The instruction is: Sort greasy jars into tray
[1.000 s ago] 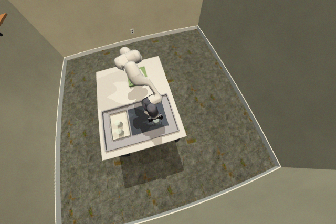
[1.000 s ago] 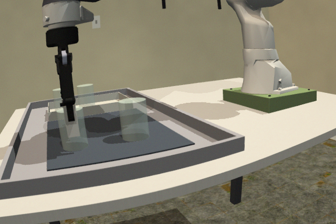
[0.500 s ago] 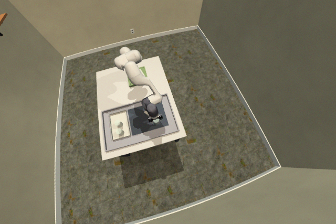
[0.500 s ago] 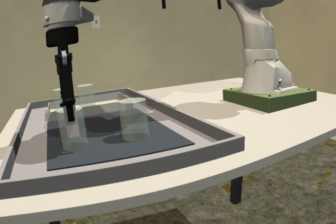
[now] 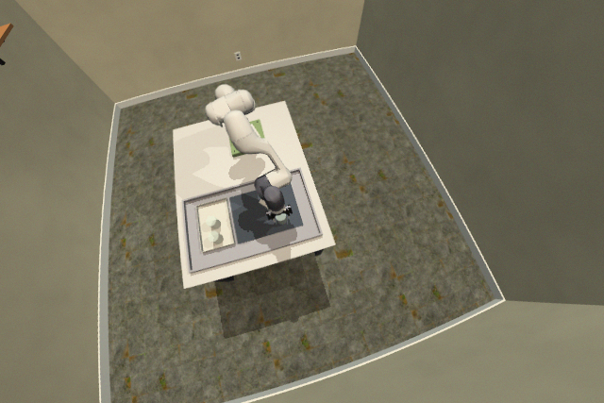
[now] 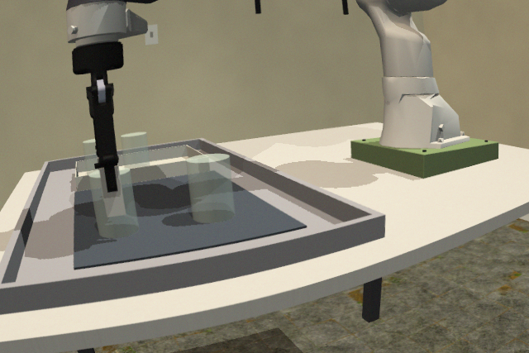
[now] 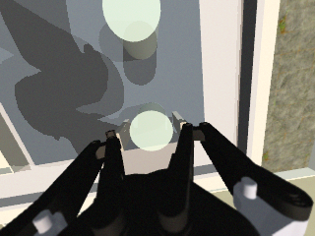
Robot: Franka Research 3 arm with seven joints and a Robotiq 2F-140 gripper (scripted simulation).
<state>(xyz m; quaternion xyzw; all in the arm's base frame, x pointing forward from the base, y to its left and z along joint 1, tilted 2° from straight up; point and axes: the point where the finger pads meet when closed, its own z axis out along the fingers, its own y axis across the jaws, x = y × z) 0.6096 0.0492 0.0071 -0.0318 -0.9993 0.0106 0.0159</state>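
Now: the dark mat 9 cm behind my hand, 8 cm to the right of it and 6 cm below it. Also, from my hand: cream tray: 40 cm to the right, 11 cm behind, 6 cm below.
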